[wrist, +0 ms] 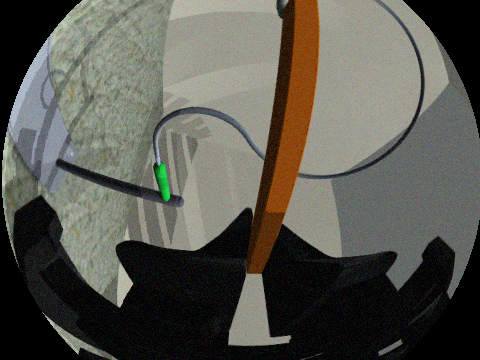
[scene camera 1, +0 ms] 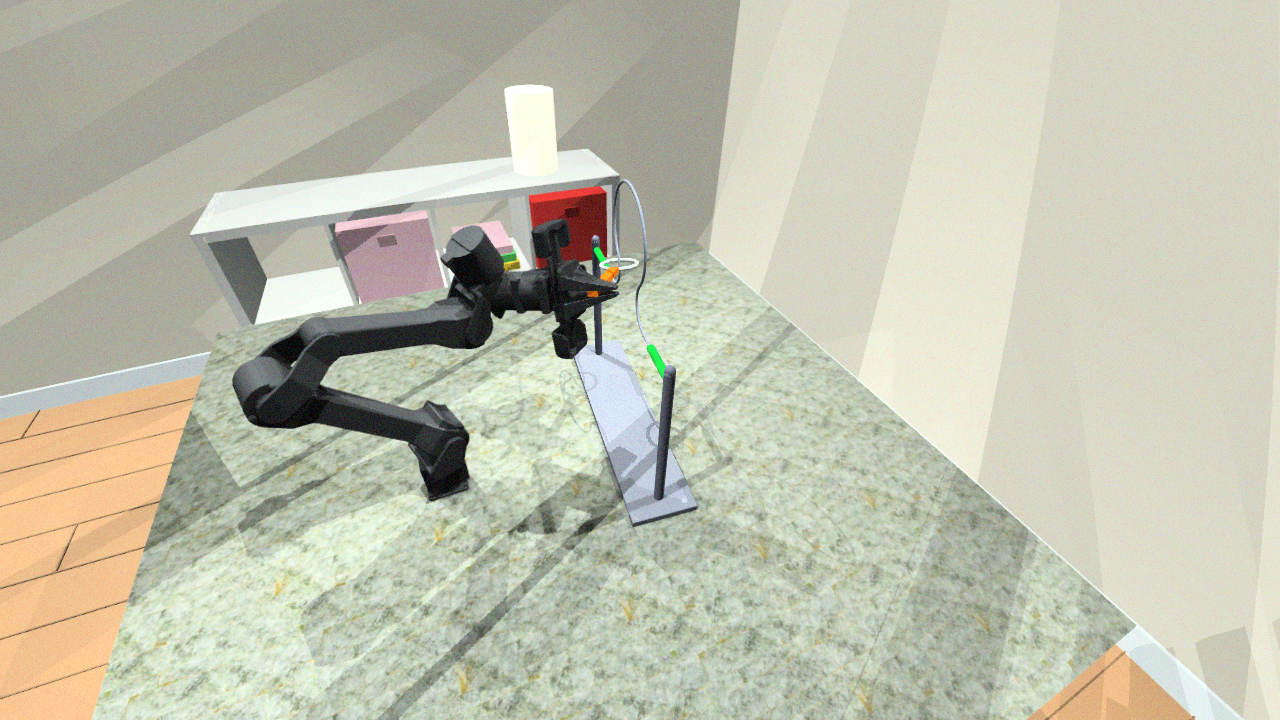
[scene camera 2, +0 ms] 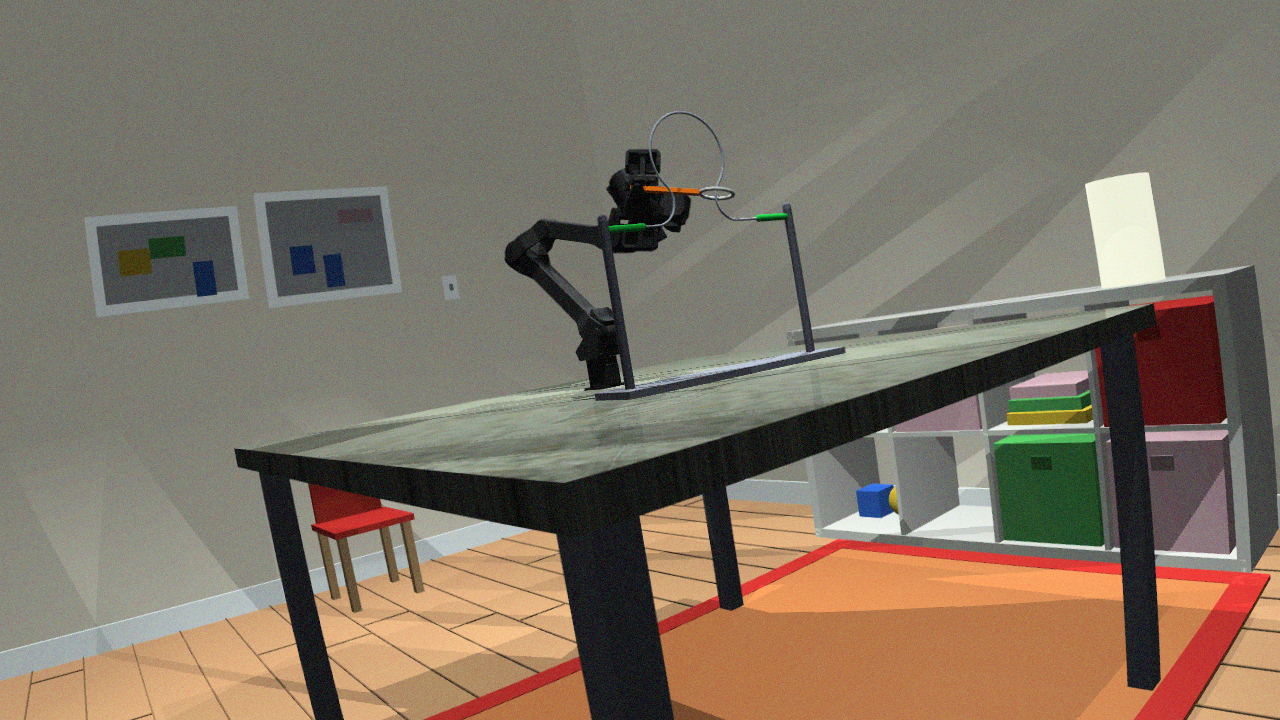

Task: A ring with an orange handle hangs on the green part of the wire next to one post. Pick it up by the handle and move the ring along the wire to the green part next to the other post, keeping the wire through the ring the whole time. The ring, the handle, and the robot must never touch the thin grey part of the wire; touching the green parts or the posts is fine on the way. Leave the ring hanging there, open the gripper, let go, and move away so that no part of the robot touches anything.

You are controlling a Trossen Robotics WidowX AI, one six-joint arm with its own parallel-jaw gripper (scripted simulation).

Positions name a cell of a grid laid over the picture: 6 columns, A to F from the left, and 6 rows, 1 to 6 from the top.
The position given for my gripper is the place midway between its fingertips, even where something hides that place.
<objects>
My gripper shows in the wrist view (D4), in scene camera 1 (C3) and in scene camera 2 (C2).
</objects>
